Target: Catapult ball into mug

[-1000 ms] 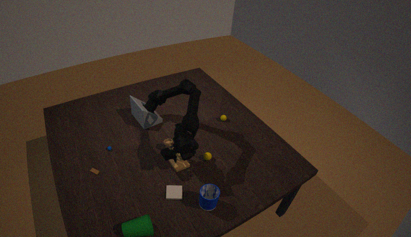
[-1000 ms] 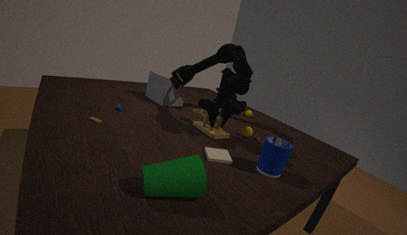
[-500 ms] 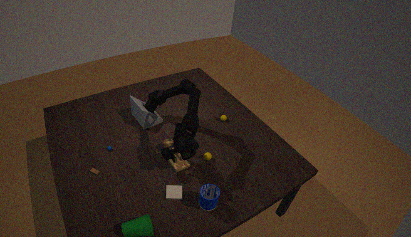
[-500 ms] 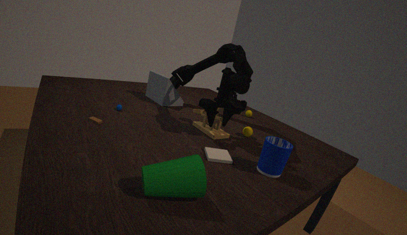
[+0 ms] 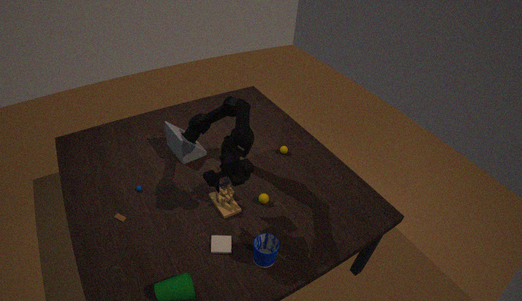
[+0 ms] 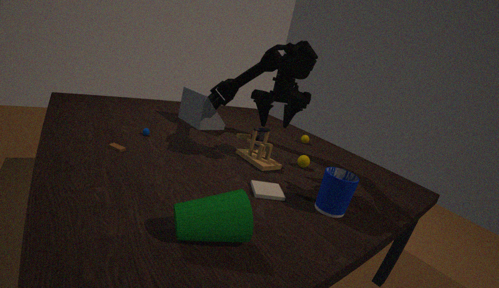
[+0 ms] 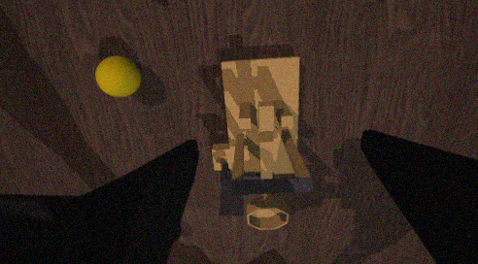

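My gripper tip is 180 mm past the dark ball, 180 mm to the right of it and 110 mm above it. Round my gripper tip: wooden catapult (70 mm behind, 30 mm to the left, 80 mm below); then white tile (120 mm ahead, 130 mm to the right, 120 mm below); then yellow ball (50 mm ahead, 150 mm to the left, 110 mm below).
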